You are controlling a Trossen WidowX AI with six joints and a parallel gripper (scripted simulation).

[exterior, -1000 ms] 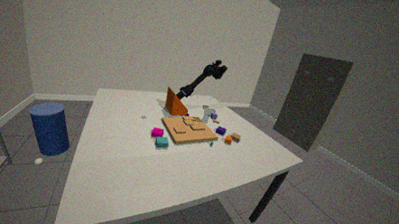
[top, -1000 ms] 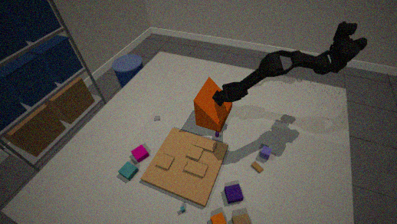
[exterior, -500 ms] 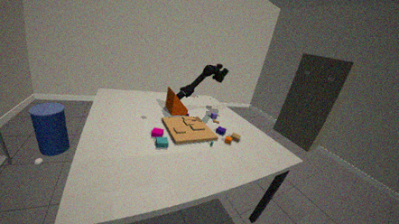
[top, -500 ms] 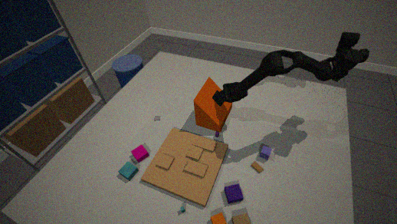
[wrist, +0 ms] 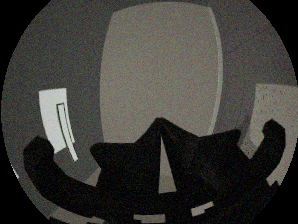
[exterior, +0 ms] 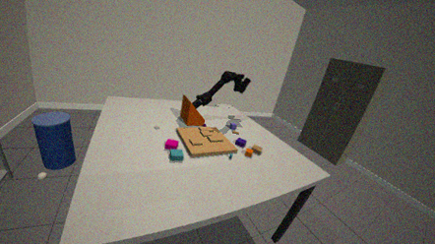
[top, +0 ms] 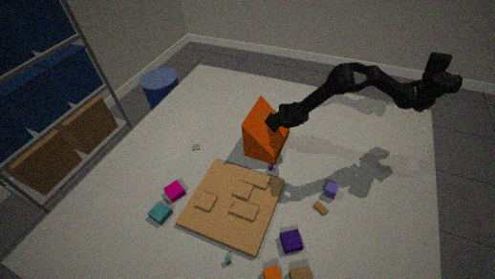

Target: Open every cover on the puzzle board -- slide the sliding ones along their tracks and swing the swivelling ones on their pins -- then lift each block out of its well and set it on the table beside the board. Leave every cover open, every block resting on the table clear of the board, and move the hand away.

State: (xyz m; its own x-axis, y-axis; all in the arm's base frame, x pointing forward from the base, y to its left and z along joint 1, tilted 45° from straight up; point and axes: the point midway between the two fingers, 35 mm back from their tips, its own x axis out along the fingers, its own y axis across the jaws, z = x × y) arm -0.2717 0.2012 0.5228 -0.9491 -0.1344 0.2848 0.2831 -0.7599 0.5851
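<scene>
Right now my gripper tip is 710 mm short of the purple block, 320 mm above it and 290 mm to the left of it. Round my gripper tip: orange block: 830 mm ahead, 320 mm below, 300 mm to the right; then lilac block: 480 mm ahead, 310 mm below, 220 mm to the right; then grey piece: 800 mm to the right, 480 mm ahead, 330 mm below.
</scene>
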